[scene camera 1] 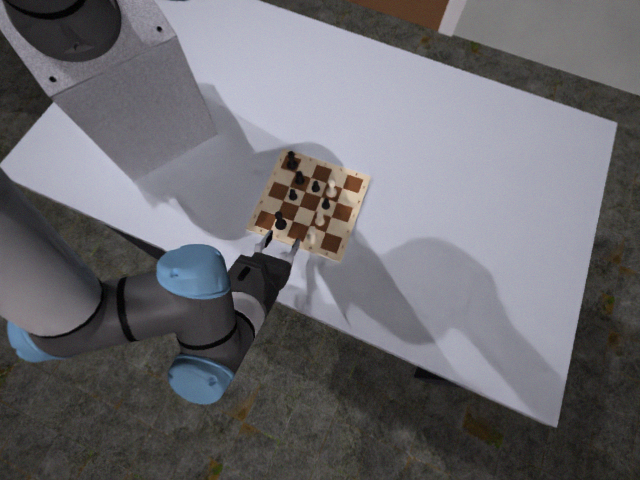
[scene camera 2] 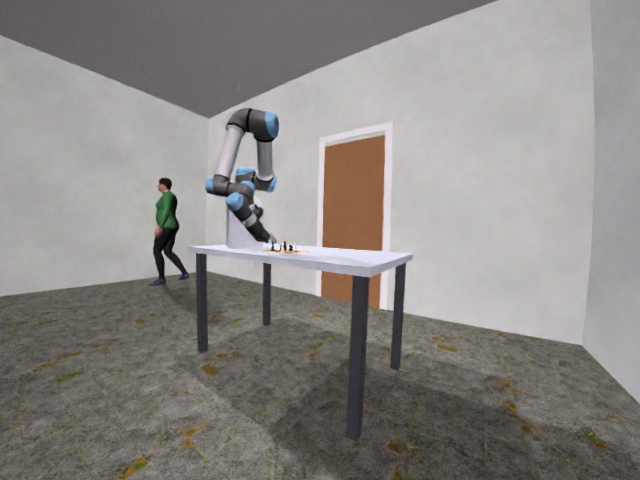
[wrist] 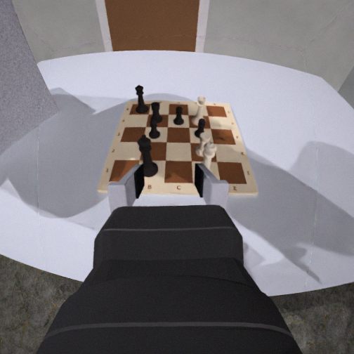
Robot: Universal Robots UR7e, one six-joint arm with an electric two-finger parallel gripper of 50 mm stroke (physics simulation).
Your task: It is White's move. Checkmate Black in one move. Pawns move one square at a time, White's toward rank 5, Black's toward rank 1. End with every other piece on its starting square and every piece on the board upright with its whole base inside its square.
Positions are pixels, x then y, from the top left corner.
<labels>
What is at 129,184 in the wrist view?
My gripper.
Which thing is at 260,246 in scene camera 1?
My gripper.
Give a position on a chessboard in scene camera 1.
300,214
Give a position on a chessboard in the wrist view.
173,151
</labels>
